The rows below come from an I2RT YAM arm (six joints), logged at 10 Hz.
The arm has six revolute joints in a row. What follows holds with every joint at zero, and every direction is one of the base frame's. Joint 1 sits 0.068 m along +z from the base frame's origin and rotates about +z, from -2.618 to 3.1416 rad. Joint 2 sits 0.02 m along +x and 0.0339 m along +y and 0.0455 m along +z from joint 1 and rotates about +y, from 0 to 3.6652 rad. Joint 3 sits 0.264 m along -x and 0.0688 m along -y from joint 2 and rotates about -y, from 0 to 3.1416 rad. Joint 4 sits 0.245 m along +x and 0.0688 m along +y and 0.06 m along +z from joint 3 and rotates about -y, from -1.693 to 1.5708 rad. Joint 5 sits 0.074 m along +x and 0.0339 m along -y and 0.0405 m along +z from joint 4 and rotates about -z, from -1.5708 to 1.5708 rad. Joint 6 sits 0.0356 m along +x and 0.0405 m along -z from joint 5 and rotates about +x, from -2.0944 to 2.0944 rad. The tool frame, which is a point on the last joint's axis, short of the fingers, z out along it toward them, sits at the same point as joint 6; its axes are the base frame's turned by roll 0, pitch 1.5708 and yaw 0 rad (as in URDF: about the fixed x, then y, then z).
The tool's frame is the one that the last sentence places.
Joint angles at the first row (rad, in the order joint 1, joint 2, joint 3, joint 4, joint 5, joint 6):
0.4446, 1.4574, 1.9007, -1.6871, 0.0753, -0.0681
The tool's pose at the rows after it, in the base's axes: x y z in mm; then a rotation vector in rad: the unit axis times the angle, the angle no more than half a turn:
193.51, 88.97, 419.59, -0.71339, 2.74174, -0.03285
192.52, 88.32, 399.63, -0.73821, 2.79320, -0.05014
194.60, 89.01, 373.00, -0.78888, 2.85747, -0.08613
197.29, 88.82, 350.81, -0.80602, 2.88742, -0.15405
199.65, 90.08, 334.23, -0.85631, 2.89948, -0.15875
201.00, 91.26, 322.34, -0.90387, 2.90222, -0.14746
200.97, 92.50, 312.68, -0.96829, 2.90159, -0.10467
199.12, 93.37, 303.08, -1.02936, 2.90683, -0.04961
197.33, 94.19, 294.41, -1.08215, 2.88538, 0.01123
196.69, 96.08, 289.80, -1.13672, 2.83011, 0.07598
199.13, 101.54, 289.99, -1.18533, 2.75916, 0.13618
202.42, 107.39, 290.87, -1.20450, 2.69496, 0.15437
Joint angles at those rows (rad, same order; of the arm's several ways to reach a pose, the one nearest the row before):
0.4442, 1.4109, 1.8080, -1.6687, 0.0795, -0.0769
0.4435, 1.3850, 1.7001, -1.6440, 0.0795, -0.0830
0.4435, 1.3743, 1.5791, -1.6119, 0.0872, -0.1024
0.4435, 1.3666, 1.4800, -1.5631, 0.1246, -0.1085
0.4435, 1.3663, 1.4117, -1.5192, 0.1211, -0.1367
0.4439, 1.3663, 1.3636, -1.4841, 0.1097, -0.1646
0.4438, 1.3651, 1.3243, -1.4578, 0.0776, -0.2031
0.4446, 1.3613, 1.2835, -1.4391, 0.0380, -0.2371
0.4450, 1.3491, 1.2392, -1.4006, -0.0021, -0.2726
0.4473, 1.3338, 1.2079, -1.3510, -0.0437, -0.3145
0.4584, 1.3319, 1.2045, -1.3029, -0.0830, -0.3473
0.4732, 1.3323, 1.2045, -1.2514, -0.0936, -0.3584

